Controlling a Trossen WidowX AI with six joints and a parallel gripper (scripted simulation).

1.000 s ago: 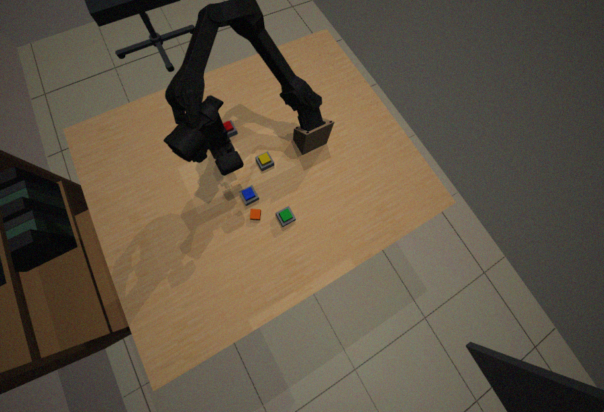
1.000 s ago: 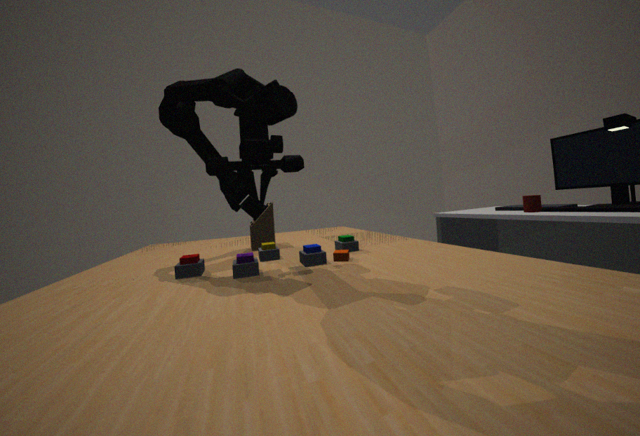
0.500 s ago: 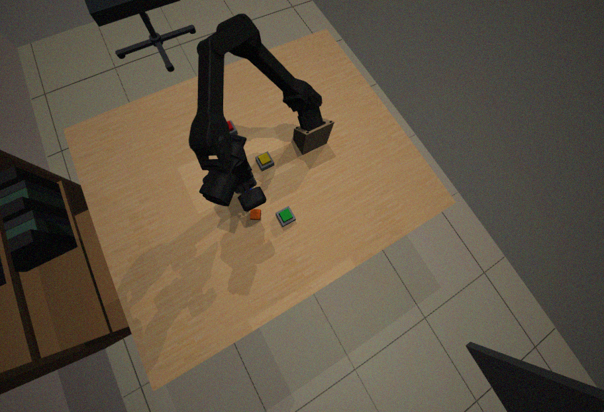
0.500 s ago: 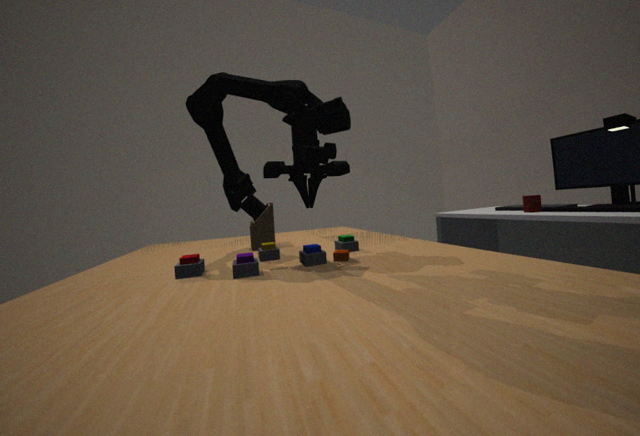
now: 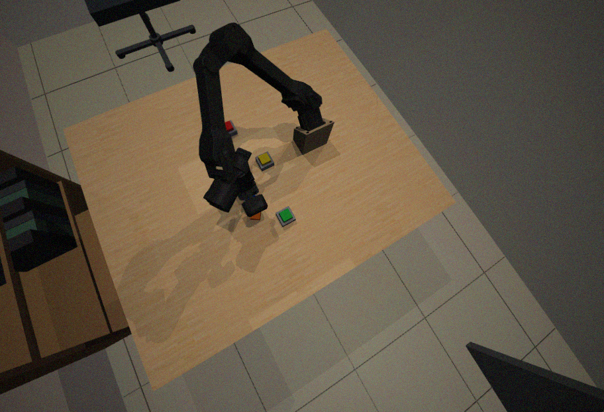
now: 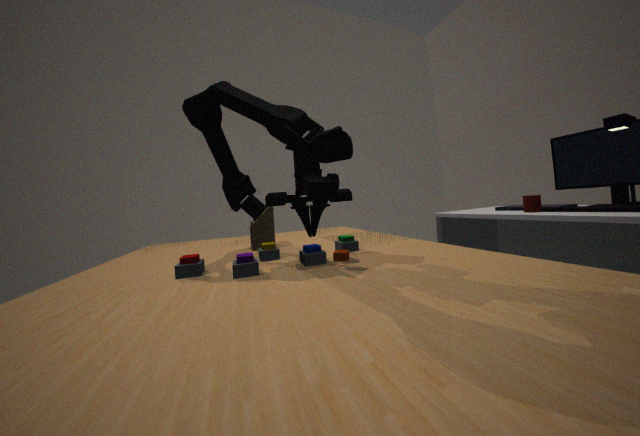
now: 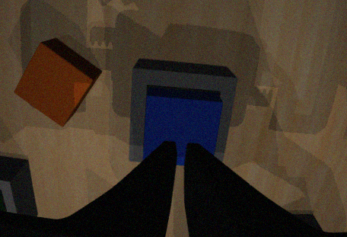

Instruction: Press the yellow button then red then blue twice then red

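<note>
The blue button lies 30 mm below my gripper tip. Round my gripper tip: green button (120 mm to the left, 70 mm behind, 30 mm below); then small orange block (60 mm to the left, 50 mm below, 10 mm ahead); then yellow button (100 mm behind, 80 mm to the right, 30 mm below).
</note>
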